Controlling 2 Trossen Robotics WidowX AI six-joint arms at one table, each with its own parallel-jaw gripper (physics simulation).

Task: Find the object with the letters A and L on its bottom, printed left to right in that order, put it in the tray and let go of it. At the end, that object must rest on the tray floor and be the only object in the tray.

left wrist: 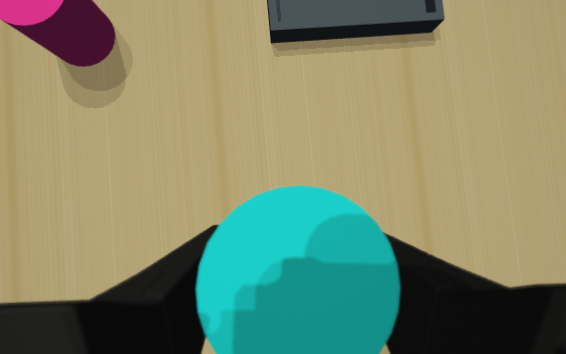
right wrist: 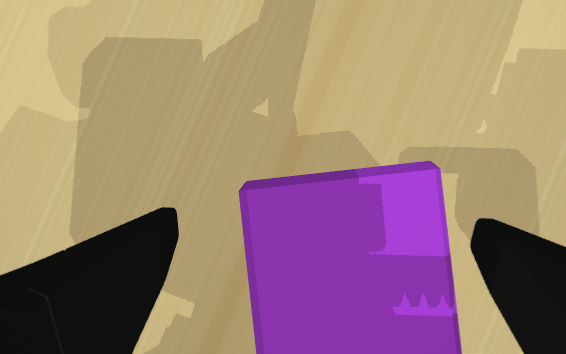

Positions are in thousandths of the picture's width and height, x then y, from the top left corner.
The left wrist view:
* my left gripper: 508,662
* cyan cylinder: 526,742
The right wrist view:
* my right gripper: 573,643
